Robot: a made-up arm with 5 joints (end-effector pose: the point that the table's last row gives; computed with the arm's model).
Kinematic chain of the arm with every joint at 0, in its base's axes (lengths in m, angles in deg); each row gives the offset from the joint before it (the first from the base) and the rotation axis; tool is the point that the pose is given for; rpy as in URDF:
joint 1: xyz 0.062 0 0.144 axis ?
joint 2: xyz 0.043 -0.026 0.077 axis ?
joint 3: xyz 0.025 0 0.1 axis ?
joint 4: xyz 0.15 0 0.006 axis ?
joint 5: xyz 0.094 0.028 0 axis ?
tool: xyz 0 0 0 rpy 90 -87.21 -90
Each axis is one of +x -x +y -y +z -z.
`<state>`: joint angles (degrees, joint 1 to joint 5).
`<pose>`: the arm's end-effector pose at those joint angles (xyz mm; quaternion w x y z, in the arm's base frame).
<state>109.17 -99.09 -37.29 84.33 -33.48</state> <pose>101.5 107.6 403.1 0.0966 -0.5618 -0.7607 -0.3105</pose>
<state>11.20 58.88 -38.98 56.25 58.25</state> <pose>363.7 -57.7 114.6 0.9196 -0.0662 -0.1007 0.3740</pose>
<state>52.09 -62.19 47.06 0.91 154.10</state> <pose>186.8 -157.0 357.8 0.3980 -0.7728 0.1600 0.4678</pose>
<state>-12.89 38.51 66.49 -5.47 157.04</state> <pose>135.9 19.0 44.5 0.1116 0.0784 0.0275 0.9903</pose>
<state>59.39 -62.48 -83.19 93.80 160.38</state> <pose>11.1 90.0 443.0 0.2139 -0.8964 0.2997 0.2469</pose>
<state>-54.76 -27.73 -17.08 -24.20 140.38</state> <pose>149.5 127.3 518.9 0.0196 0.6504 0.7374 -0.1811</pose>
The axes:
joint 1: -z
joint 2: +y
joint 3: +y
joint 4: +y
joint 5: -x

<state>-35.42 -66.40 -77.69 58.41 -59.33</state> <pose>-66.7 -89.1 460.8 0.0367 0.7515 -0.6586 -0.0087</pose>
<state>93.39 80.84 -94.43 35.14 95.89</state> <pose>41.7 -377.0 218.8 0.8268 -0.5615 0.0318 -0.0021</pose>
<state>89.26 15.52 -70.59 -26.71 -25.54</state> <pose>66.4 -188.2 530.1 0.0371 -0.5057 -0.8597 -0.0613</pose>
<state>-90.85 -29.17 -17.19 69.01 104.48</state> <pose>57.0 202.0 397.0 0.0909 0.0524 0.5520 -0.8272</pose>
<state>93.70 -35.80 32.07 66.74 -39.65</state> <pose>51.3 -196.5 248.7 0.3632 -0.1009 -0.2104 -0.9020</pose>
